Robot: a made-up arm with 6 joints.
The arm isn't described. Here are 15 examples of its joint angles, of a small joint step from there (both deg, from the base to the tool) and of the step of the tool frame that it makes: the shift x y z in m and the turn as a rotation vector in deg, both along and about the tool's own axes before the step.
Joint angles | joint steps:
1: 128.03 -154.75 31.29 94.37 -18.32 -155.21 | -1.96 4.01 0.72 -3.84 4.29 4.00
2: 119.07 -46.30 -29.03 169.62 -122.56 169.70 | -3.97 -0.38 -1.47 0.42 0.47 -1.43
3: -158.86 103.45 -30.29 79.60 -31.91 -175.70 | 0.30 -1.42 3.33 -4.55 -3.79 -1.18
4: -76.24 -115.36 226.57 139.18 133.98 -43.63 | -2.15 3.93 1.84 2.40 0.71 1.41
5: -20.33 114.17 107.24 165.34 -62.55 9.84 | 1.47 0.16 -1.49 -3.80 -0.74 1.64
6: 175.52 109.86 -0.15 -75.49 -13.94 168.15 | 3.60 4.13 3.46 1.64 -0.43 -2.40
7: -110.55 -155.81 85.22 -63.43 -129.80 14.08 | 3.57 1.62 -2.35 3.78 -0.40 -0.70
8: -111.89 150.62 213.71 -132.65 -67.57 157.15 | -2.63 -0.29 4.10 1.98 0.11 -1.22
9: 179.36 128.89 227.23 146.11 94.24 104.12 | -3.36 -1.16 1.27 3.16 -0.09 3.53
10: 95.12 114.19 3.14 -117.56 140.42 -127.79 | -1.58 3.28 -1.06 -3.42 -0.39 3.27
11: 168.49 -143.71 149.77 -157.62 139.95 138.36 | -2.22 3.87 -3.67 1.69 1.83 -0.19
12: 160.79 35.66 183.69 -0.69 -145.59 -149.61 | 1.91 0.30 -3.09 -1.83 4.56 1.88
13: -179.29 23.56 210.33 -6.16 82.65 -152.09 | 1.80 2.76 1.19 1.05 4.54 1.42
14: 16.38 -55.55 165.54 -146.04 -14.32 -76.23 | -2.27 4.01 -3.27 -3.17 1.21 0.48
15: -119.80 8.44 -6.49 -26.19 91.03 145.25 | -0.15 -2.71 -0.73 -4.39 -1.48 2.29
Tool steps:
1: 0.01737 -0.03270 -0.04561 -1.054 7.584 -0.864
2: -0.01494 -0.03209 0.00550 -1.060 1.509 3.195
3: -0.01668 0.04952 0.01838 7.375 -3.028 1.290
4: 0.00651 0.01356 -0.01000 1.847 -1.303 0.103
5: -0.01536 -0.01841 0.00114 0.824 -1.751 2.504
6: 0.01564 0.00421 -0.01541 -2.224 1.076 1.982
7: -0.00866 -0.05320 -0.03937 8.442 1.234 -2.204
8: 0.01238 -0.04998 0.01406 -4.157 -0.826 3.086
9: -0.00546 0.00025 -0.00745 -4.818 -6.841 -0.027
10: 0.00343 0.02047 0.04260 -9.631 0.725 0.944
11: 0.08074 0.06095 0.01181 -1.566 5.745 -7.159
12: 0.03376 0.02889 -0.02388 -3.189 2.637 -1.996
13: -0.00783 0.02409 -0.00690 -3.458 3.276 0.579
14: -0.05067 0.01319 0.08090 5.224 -5.612 5.187
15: 0.00782 -0.01360 -0.00489 -1.498 2.728 3.505
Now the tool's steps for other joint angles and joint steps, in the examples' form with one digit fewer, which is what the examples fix.
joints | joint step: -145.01 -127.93 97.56 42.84 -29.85 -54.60 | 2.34 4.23 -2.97 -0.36 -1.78 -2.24
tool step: 0.0490 -0.0396 -0.0887 -0.64 6.69 -5.43
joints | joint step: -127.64 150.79 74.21 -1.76 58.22 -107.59 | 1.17 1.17 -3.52 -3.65 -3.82 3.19
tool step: -0.0591 -0.0345 0.0076 -1.85 -4.38 -7.60
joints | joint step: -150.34 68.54 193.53 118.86 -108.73 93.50 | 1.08 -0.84 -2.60 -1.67 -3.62 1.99
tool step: -0.0046 -0.0094 0.0198 -4.61 -2.01 3.18
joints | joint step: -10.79 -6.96 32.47 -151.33 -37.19 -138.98 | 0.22 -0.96 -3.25 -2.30 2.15 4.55
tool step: -0.0147 0.0139 0.0042 -1.87 3.30 2.48
